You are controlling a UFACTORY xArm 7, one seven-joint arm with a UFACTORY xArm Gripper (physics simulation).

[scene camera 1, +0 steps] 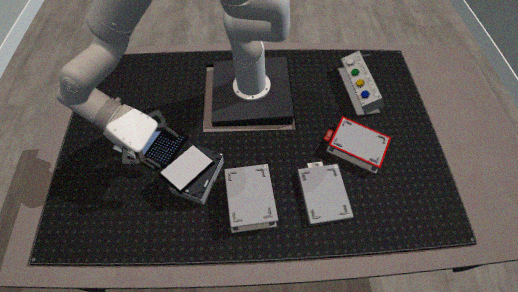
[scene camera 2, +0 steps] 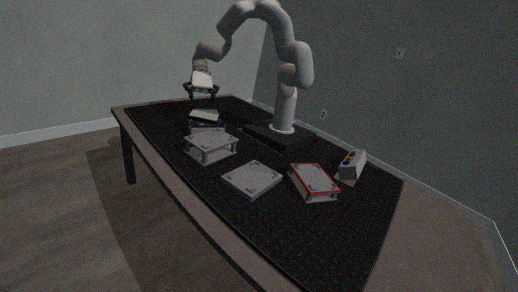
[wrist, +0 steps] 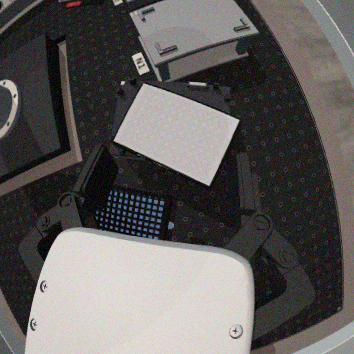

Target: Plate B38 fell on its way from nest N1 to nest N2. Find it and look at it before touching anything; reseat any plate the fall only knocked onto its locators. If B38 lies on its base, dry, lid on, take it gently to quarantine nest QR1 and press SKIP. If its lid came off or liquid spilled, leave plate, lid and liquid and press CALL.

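Frame: origin at the arm's base, x back, y right, z up, level; millimetres.
Seen in the pictures: gripper, fingertip midpoint: (scene camera 1: 168,153) (scene camera 2: 202,99) (wrist: 168,159); arm's base, origin of the base link: (scene camera 1: 251,86) (scene camera 2: 281,129) (wrist: 0,109).
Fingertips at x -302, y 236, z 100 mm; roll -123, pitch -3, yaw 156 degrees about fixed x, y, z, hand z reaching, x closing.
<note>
Offsets run from my fingertips to a thing's top centre. "spot": to the spot under its first point.
A dark plate {dz -115, dx +97, dy +42 mm} (scene camera 1: 166,148) (wrist: 131,214) lies on the mat with its blue-filled wells uncovered; no plate label is readable. A pale-blue patch {spot: dz -129, dx +120, dy +87 mm} (scene camera 1: 152,142) lies at its side, and a blue drop {dz -128, dx +40, dy +76 mm} (wrist: 171,225) is near its edge. My gripper (scene camera 1: 172,151) (scene camera 2: 203,97) (wrist: 168,159) is open and empty above this area, its body hiding part of it. A pale edge shows beside the gripper in scene camera 1, possibly the lid. A white-topped plate {dz -51, dx -12, dy -37 mm} (scene camera 1: 188,168) (scene camera 2: 204,115) (wrist: 177,132) sits askew and tilted on a dark-topped device {spot: dz -71, dx -83, dy -78 mm} (scene camera 1: 202,192).
Raised nest N1 {dz -67, dx -95, dy -202 mm} (scene camera 1: 251,195) (scene camera 2: 211,140) (wrist: 192,25) stands beside the device. Lower nest N2 {dz -102, dx -92, dy -410 mm} (scene camera 1: 325,193) (scene camera 2: 252,177) and red-edged nest QR1 {dz -84, dx +55, dy -548 mm} (scene camera 1: 361,141) (scene camera 2: 315,177) carry no plate. The button box {dz -46, dx +292, dy -617 mm} (scene camera 1: 370,92) (scene camera 2: 351,167) stands behind QR1.
</note>
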